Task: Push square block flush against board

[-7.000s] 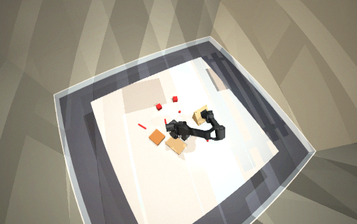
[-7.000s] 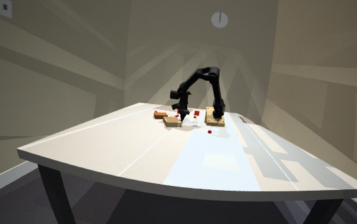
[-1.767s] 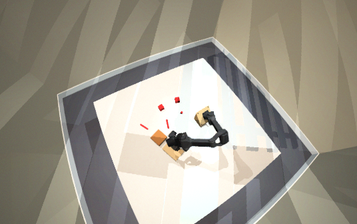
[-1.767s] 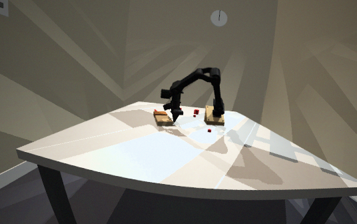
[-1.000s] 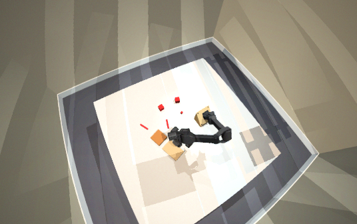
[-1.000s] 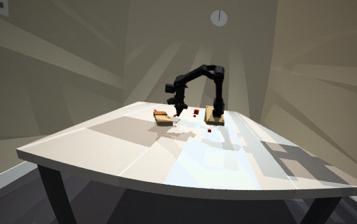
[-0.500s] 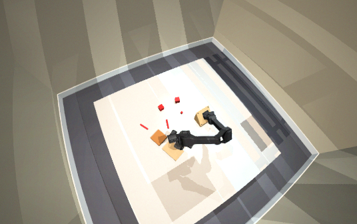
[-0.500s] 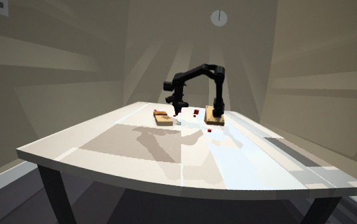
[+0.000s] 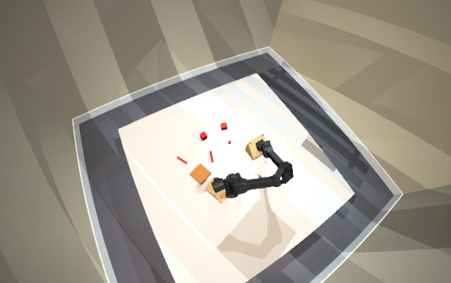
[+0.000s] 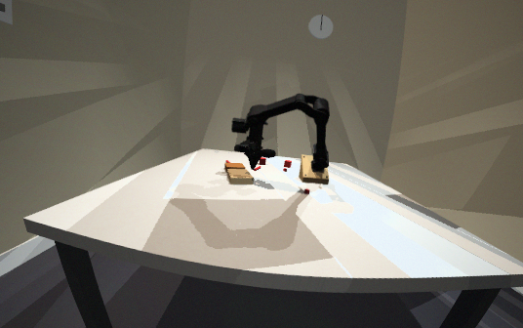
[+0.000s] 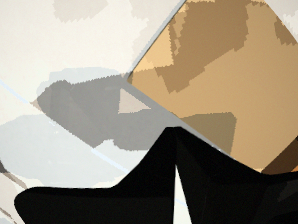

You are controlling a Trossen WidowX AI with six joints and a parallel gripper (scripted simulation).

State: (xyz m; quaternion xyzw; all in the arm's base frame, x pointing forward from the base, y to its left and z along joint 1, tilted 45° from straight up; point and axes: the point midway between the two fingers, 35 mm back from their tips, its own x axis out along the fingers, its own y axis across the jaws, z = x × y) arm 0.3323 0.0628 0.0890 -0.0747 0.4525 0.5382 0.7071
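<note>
The tan board is 60 mm ahead of my gripper tip, 40 mm below it and 20 mm to the right of it. From my gripper tip the other things lie so: orange square block: 170 mm to the right, 100 mm ahead, 40 mm below.
</note>
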